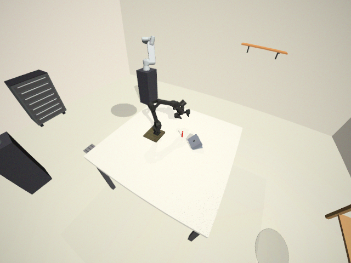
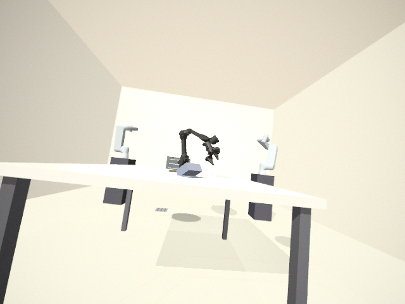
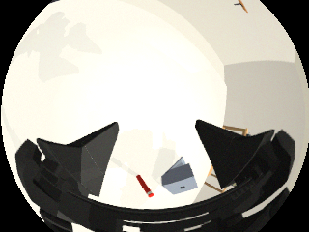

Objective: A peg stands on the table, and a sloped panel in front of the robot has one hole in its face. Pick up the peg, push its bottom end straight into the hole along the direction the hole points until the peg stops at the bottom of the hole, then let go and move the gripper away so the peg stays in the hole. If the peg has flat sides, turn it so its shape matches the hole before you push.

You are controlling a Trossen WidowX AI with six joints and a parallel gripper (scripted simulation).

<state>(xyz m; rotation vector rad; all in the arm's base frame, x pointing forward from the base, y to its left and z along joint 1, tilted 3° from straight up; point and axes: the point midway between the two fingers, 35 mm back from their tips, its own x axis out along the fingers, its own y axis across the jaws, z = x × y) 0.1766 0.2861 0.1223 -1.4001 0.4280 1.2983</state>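
Now: gripper tip 170 mm to the left of the red peg, 70 mm short of it and 70 mm above it. Also, from my gripper tip: sloped panel (230 mm ahead, 200 mm to the right, 90 mm below).
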